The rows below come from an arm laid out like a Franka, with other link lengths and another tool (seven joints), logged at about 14 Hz.
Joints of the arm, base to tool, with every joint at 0 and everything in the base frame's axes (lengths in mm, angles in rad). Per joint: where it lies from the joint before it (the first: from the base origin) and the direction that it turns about. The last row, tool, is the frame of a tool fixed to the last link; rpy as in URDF.
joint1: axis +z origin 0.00 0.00 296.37
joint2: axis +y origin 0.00 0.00 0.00
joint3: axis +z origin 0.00 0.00 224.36
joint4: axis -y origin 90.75 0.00 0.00
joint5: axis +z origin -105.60 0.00 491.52
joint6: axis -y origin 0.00 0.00 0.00
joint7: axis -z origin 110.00 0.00 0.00
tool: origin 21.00 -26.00 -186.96 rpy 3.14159 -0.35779 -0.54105
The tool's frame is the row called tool.
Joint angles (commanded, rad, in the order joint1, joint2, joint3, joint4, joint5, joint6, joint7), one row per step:
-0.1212, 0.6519, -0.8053, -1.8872, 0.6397, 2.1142, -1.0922
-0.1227, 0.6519, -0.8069, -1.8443, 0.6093, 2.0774, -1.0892
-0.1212, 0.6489, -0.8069, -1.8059, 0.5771, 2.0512, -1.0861
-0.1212, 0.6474, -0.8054, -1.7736, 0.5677, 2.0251, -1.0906
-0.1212, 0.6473, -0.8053, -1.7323, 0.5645, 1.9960, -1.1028
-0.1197, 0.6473, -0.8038, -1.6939, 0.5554, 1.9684, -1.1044
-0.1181, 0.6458, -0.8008, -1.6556, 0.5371, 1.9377, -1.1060
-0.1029, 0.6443, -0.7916, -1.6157, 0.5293, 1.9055, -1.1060
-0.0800, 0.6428, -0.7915, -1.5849, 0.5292, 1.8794, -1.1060
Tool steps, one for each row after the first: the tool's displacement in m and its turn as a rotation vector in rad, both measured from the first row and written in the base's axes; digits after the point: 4 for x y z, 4 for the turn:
0.0144, -0.0030, 0.0166, -0.0023, 0.0082, 0.0330
0.0297, -0.0049, 0.0337, -0.0130, 0.0155, 0.0679
0.0433, -0.0044, 0.0471, -0.0125, 0.0103, 0.0932
0.0602, -0.0043, 0.0647, -0.0142, -0.0030, 0.1254
0.0759, -0.0026, 0.0808, -0.0171, -0.0083, 0.1516
0.0909, 0.0007, 0.0971, -0.0201, -0.0062, 0.1836
0.1174, 0.0159, 0.1126, -0.0161, -0.0127, 0.2276
0.1407, 0.0313, 0.1270, -0.0141, -0.0211, 0.2644

